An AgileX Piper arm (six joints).
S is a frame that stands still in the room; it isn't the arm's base.
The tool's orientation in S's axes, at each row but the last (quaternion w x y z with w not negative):
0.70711, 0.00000, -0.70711, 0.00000
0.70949, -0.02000, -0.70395, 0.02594
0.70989, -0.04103, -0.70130, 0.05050
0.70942, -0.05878, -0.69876, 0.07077
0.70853, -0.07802, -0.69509, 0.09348
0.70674, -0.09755, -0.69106, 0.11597
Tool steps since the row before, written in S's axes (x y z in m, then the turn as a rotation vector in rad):
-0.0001, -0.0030, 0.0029, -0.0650, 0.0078, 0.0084
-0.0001, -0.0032, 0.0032, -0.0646, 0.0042, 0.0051
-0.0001, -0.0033, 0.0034, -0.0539, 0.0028, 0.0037
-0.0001, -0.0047, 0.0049, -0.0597, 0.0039, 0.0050
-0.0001, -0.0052, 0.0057, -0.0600, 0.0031, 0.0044
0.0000, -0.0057, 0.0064, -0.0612, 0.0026, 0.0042
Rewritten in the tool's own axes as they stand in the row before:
0.0029, -0.0030, 0.0001, 0.0084, 0.0078, 0.0650
0.0030, -0.0034, 0.0002, 0.0049, 0.0044, 0.0646
0.0029, -0.0037, 0.0002, 0.0034, 0.0031, 0.0539
0.0040, -0.0055, 0.0003, 0.0048, 0.0040, 0.0597
0.0043, -0.0064, 0.0003, 0.0040, 0.0034, 0.0600
0.0044, -0.0073, 0.0003, 0.0037, 0.0030, 0.0612

